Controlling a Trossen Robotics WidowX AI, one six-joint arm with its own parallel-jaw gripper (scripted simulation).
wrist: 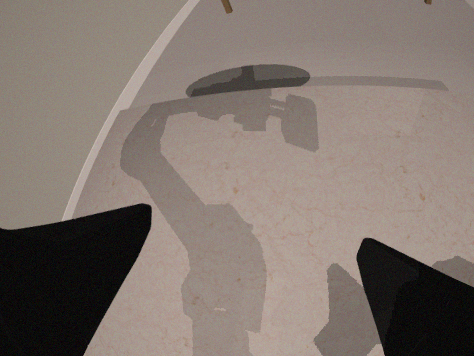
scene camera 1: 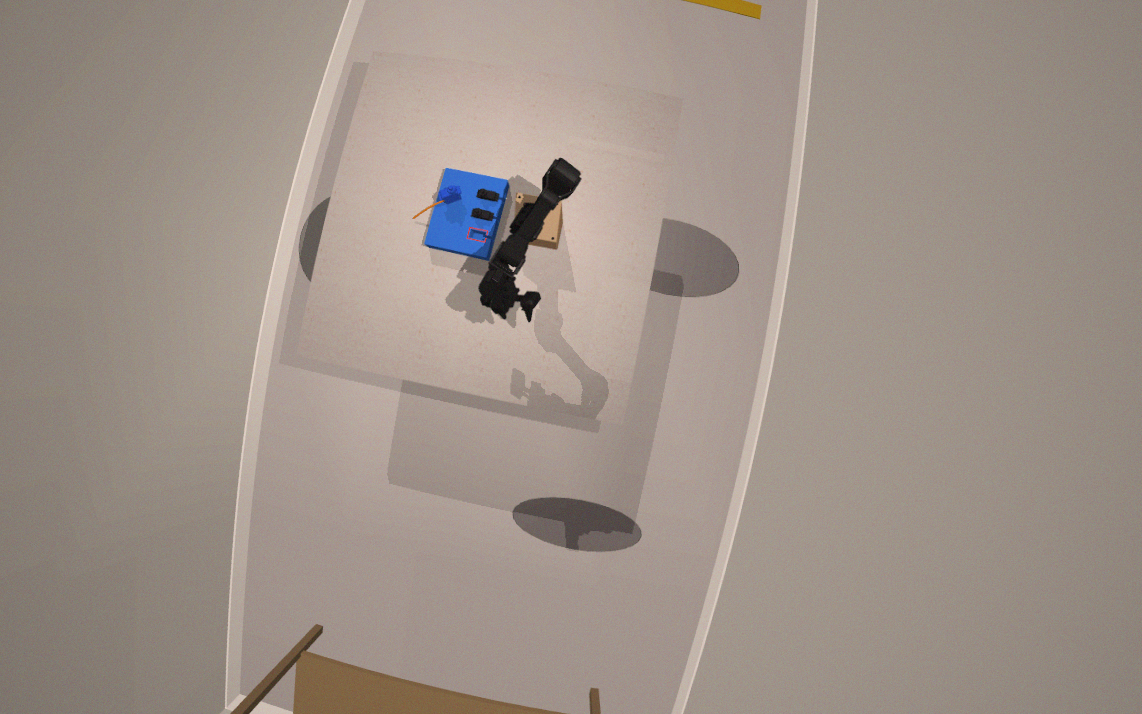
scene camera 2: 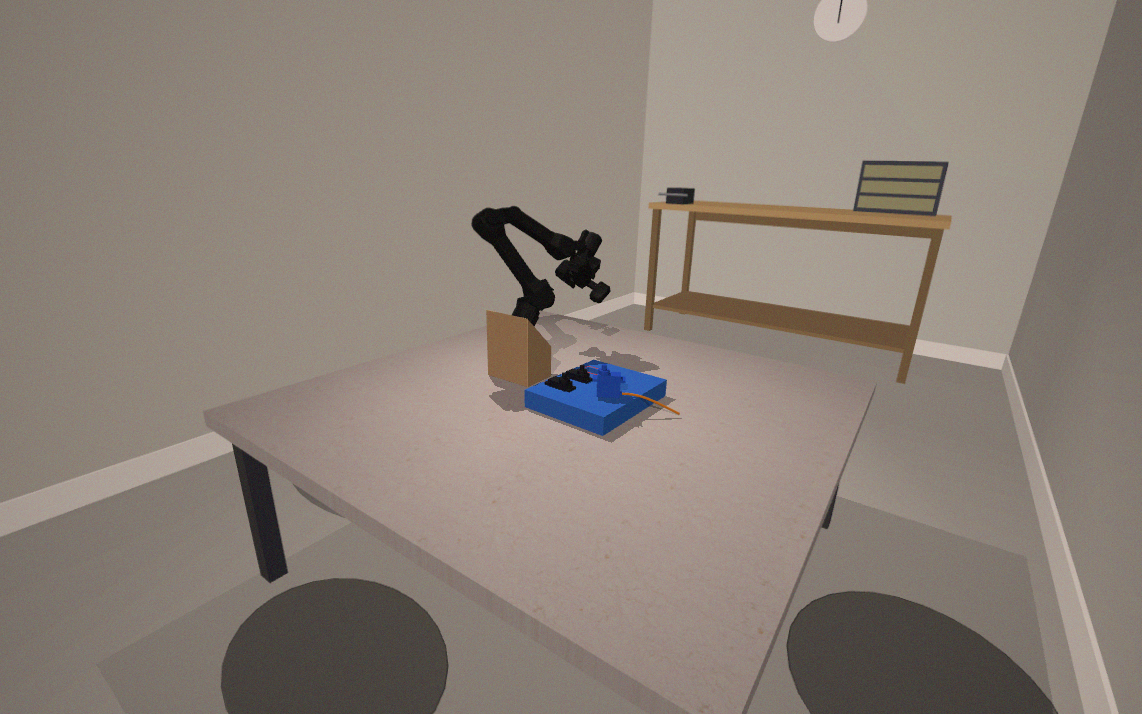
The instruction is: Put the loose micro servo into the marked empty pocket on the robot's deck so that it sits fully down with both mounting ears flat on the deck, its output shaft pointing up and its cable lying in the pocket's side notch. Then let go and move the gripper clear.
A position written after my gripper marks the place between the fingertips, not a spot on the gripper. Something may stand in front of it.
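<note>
There's a blue micro servo (scene camera 2: 608, 383) here, though in the wrist view the servo is out of frame. I can see a blue deck (scene camera 2: 581, 407) too, and scene camera 1 (scene camera 1: 449, 225) shows the deck as well. As for my gripper (scene camera 1: 517, 320), it's open with nothing in it, and you'd also find the gripper in the wrist view (wrist: 260, 235) and in scene camera 2 (scene camera 2: 584, 294).
</note>
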